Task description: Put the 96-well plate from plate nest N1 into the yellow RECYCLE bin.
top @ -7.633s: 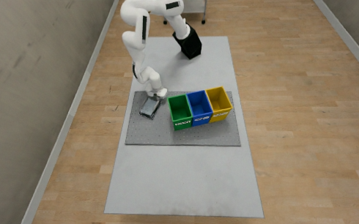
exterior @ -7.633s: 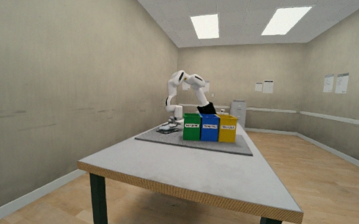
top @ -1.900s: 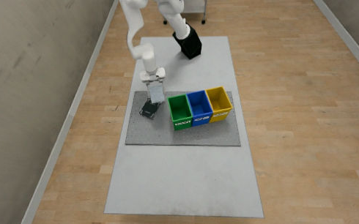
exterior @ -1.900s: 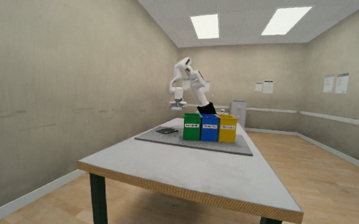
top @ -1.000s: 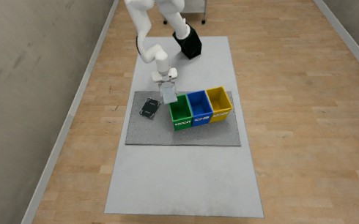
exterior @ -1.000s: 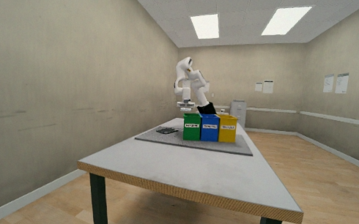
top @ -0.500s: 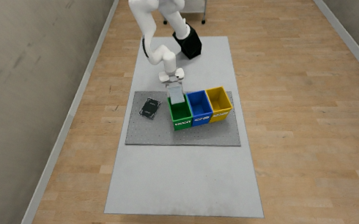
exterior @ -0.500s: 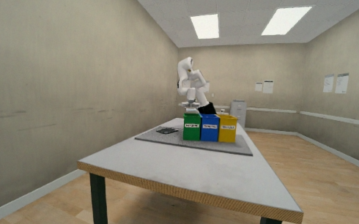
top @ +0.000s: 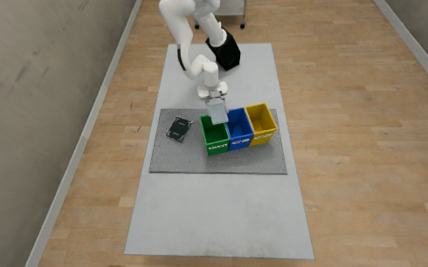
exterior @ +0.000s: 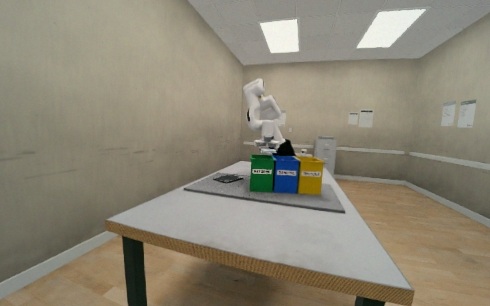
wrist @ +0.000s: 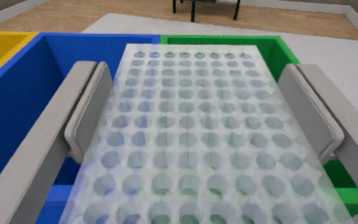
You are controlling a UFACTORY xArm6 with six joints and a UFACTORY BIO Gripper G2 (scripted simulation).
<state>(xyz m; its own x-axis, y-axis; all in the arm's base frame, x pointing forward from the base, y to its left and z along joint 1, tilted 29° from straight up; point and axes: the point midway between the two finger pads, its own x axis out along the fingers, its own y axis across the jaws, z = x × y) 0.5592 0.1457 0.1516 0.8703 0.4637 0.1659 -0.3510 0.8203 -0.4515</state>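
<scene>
Right now the yellow recycle bin is 20 mm behind my hand, 230 mm to the left of it and 130 mm below it. Round my hand: blue bin: 30 mm ahead, 110 mm to the left, 130 mm below; then clear 96-well plate: 10 mm below; then green bin: 80 mm ahead, 10 mm to the right, 130 mm below.
</scene>
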